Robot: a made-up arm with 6 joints.
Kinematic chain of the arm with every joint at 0, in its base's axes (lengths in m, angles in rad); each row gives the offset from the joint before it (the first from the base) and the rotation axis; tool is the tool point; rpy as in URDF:
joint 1: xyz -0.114 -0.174 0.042 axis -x
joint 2: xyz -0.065 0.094 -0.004 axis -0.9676 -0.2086 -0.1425
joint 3: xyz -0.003 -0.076 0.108 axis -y
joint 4: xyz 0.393 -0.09 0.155 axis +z
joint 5: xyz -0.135 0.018 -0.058 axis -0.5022 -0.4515 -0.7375
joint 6: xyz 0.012 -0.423 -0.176 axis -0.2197 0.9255 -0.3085
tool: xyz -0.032 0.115 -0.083 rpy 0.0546 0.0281 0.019
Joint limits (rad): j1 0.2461..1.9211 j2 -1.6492..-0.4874 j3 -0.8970..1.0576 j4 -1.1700..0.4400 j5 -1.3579..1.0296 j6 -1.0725..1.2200
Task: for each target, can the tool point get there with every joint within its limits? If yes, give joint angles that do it. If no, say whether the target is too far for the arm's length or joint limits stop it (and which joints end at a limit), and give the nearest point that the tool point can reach.
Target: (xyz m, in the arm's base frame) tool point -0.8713 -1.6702 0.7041
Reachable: no: too far | nearest point -0.1180 -0.7722 0.1691 | short by 1.288 m
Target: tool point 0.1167 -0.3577 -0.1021
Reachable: yes | joints 0.4550 -0.9988 0.8660 -0.6388 -0.3448 -0.8288
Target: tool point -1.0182 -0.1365 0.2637
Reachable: no: joint limits stop it (at a limit: joint 1, joint 2, joint 3) | nearest point -0.2664 -0.2709 0.1554 | short by 0.771 m
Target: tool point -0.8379 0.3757 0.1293
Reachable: no: joint limits stop it (at a limit: joint 1, joint 2, joint 3, joint 4, joint 5) | nearest point -0.3435 0.1634 -0.0606 | short by 0.571 m
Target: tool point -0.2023 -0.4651 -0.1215
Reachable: yes | joints 1.1830 -1.5158 -0.4098 -0.5208 0.5310 0.1029
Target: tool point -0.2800 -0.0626 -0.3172
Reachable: yes | joints 0.6705 -1.5181 -0.6578 -0.4844 -1.1218 0.1493
